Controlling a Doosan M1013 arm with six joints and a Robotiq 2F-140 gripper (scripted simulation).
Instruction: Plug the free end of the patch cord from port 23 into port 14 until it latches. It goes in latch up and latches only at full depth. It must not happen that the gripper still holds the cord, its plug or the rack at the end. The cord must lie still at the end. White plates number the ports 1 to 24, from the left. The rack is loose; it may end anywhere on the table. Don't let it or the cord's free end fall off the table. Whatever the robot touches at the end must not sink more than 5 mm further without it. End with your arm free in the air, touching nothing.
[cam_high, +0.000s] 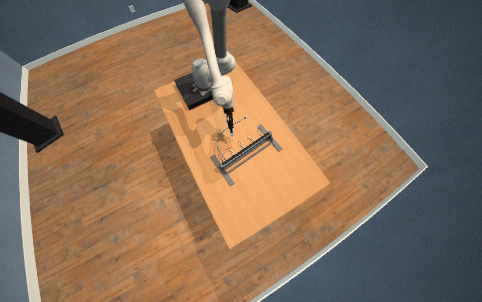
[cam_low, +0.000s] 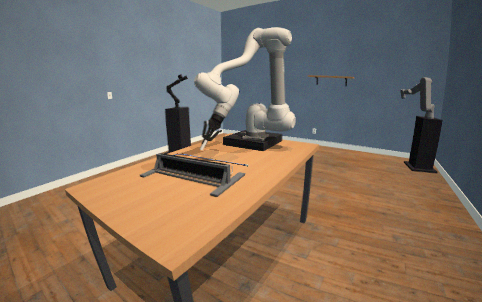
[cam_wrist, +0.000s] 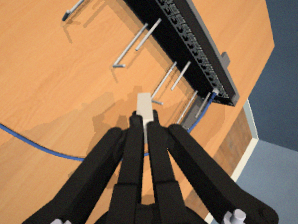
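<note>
My gripper is now 90 mm past the free end of patch cord, 240 mm to the right of it and 130 mm above it.
</note>
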